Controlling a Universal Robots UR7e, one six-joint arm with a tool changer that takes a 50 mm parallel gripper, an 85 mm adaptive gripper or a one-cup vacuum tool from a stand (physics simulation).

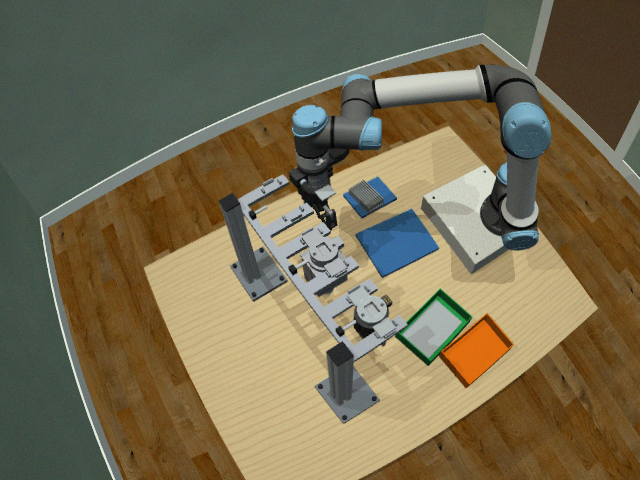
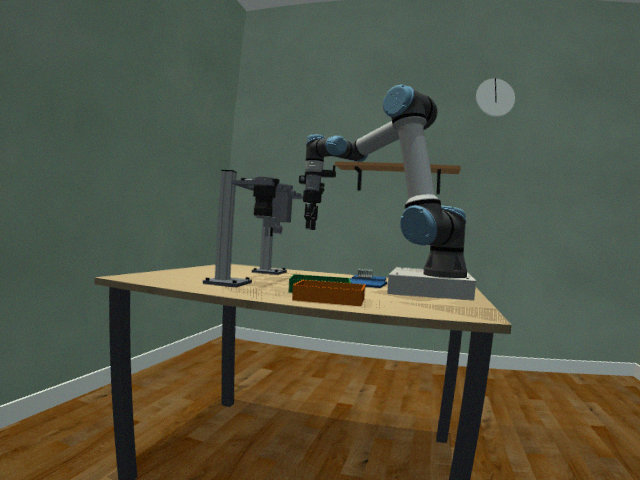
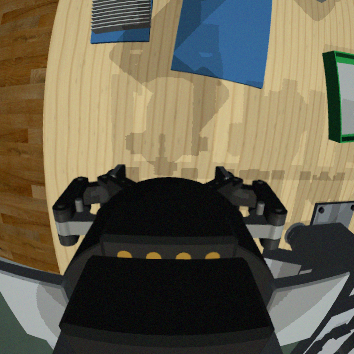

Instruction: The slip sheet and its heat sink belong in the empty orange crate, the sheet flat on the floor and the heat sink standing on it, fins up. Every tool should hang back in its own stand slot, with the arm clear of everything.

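Frame: origin at the arm's base, x ahead, y left, z up, level; centimetres.
Seen in the pictures: hand at its tool point: [image 2: 313, 186]; arm's base at its link origin: [image 2: 445, 275].
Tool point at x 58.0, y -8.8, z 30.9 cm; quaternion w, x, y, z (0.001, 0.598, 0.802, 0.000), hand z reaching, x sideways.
Pixels of each thing's top centre, then the offset from my tool point to it. Level surfaces: height alone.
- grey heat sink at its top centre: [image 3: 118, 9] [image 1: 366, 193] [image 2: 365, 270] dy -15.3, dx -19.7, dz -33.6 cm
- small blue mat at its surface level: dz -36.6 cm
- pale grey sheet at its top centre: [image 3: 348, 98] [image 1: 431, 329] dy +33.5, dx -22.4, dz -37.1 cm
- green crate at its top centre: [image 1: 435, 324] [image 2: 320, 278] dy +33.7, dx -23.0, dz -33.3 cm
- orange crate at its top centre: [image 1: 479, 347] [image 2: 330, 284] dy +45.8, dx -32.4, dz -33.3 cm
- round-topped tool at its top centre: [image 1: 321, 243] [image 2: 282, 184] dy +17.9, dx +3.8, dz -1.1 cm
My gripper [image 1: 330, 221] [image 2: 310, 227] [image 3: 170, 172], the adaptive one, is open and empty. It hangs high above the table, beside the rear end of the stand [image 1: 241, 242] [image 2: 225, 227]. The grey heat sink [image 1: 366, 195] [image 2: 364, 272] [image 3: 121, 15] stands fins up on a small blue mat [image 1: 385, 189] [image 3: 120, 38], apart from my gripper. A pale grey sheet [image 1: 436, 328] [image 3: 347, 100] lies flat in the green crate [image 1: 455, 303] [image 2: 320, 278] [image 3: 332, 100]. The orange crate [image 1: 476, 351] [image 2: 328, 292] is empty.
A round-topped tool [image 1: 324, 253] hangs in the stand's middle slot and another tool [image 1: 372, 310] in its front slot; the rear slot is empty. A larger blue mat [image 1: 398, 248] [image 3: 240, 50] lies between the heat sink and the green crate. The crates stand close together.
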